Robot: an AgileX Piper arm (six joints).
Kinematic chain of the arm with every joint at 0, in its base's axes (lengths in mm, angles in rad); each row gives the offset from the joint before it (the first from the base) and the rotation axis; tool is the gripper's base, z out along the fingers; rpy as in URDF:
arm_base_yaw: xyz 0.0 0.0 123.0 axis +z
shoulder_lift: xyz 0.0 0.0 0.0 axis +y
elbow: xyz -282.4 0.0 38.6 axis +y
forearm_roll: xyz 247.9 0.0 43.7 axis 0.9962 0 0.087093
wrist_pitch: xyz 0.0 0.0 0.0 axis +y
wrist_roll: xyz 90.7 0.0 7.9 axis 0.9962 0 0.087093
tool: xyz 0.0 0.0 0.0 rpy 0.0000 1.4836 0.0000
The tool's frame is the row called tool.
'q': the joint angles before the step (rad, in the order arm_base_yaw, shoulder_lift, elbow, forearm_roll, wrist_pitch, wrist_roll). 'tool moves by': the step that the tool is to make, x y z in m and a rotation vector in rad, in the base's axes. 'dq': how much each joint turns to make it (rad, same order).
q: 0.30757 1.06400 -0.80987 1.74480 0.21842 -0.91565
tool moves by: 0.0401 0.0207 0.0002 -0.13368 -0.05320 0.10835
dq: -0.00024 0.17578 -0.13056 -0.00844 0.08800 -0.15836
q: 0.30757 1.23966 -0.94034 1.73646 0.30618 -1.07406
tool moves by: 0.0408 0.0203 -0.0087 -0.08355 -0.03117 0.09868
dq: 0.00001 0.17574 -0.12869 -0.00354 0.08262 -0.11283
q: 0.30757 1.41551 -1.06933 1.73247 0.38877 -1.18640
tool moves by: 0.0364 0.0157 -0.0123 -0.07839 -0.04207 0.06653
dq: -0.00002 0.15159 -0.11902 -0.00644 0.04753 -0.10458
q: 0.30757 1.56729 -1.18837 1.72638 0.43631 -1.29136
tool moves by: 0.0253 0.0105 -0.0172 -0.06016 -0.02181 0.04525
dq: -0.00013 0.11096 -0.07432 -0.00230 0.02948 -0.08049
